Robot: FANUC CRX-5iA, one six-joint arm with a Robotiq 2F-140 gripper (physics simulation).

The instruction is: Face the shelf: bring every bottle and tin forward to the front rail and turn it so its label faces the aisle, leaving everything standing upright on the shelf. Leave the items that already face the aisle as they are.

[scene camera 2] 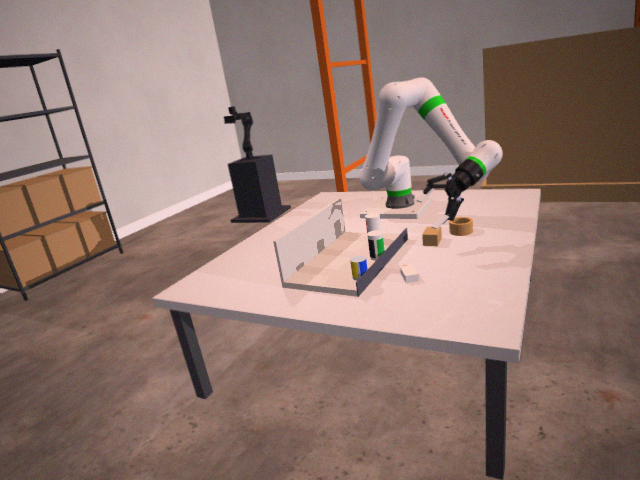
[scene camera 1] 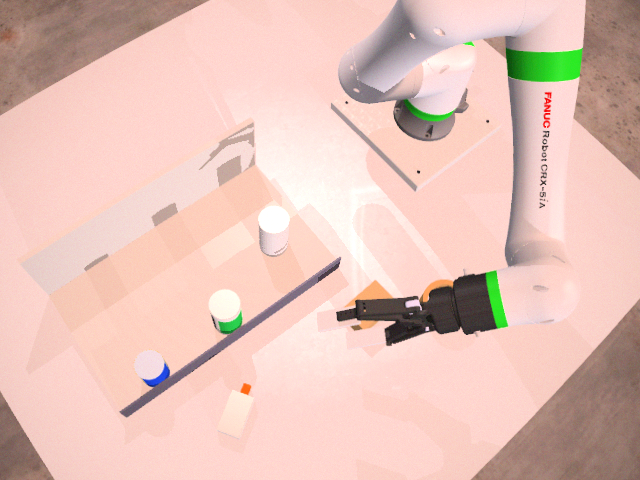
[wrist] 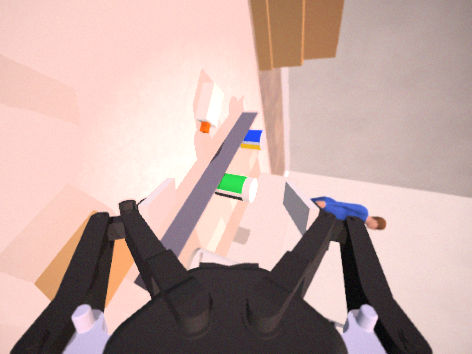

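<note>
My gripper is open and empty, above the table on the aisle side of the shelf's front rail. A white bottle stands upright, back from the rail; its label cannot be made out. A white-capped bottle stands close to the rail, green side toward it. A blue and yellow tin stands by the rail's far end, blue toward it. A white flat bottle with an orange cap lies outside the shelf.
An orange-brown block lies on the table below the gripper. A brown ring is beside it. The shelf's tall back panel stands opposite the rail. A person in blue shows in the wrist view.
</note>
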